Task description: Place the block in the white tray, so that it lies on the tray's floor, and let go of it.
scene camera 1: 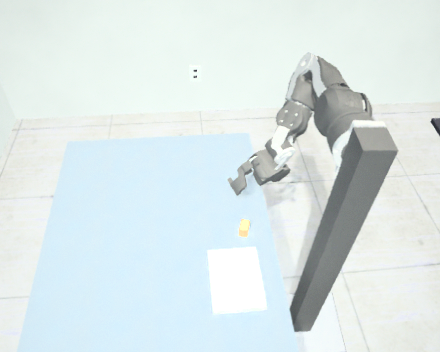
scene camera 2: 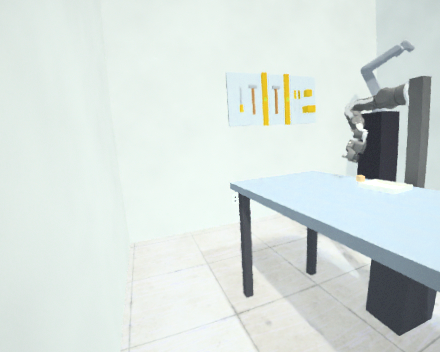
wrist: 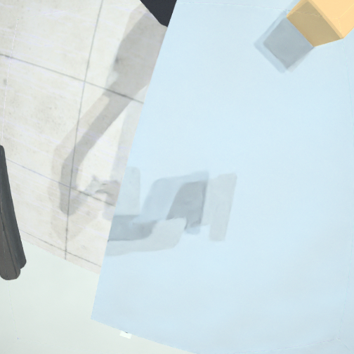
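The orange block [scene camera 1: 244, 228] [scene camera 2: 361, 178] [wrist: 321, 22] stands on the blue table, just beyond the near-wall edge of the white tray [scene camera 1: 237, 281] [scene camera 2: 385, 187], outside it. In the wrist view the block is cut off at the upper right corner, with its shadow beside it. My gripper [scene camera 1: 261, 184] [scene camera 2: 350, 158] is open and empty, high above the table's right edge, on the far side of the block from the tray. One dark finger shows at the left edge of the wrist view; the other finger is hidden there. The tray does not show in the wrist view.
The blue table [scene camera 1: 140, 225] [scene camera 2: 300, 200] [wrist: 270, 280] ends close to the right of the block and tray. A tall grey post [scene camera 1: 345, 225] [scene camera 2: 419, 132] carries the arm beside that edge. A tool board [scene camera 2: 250, 120] hangs on the wall.
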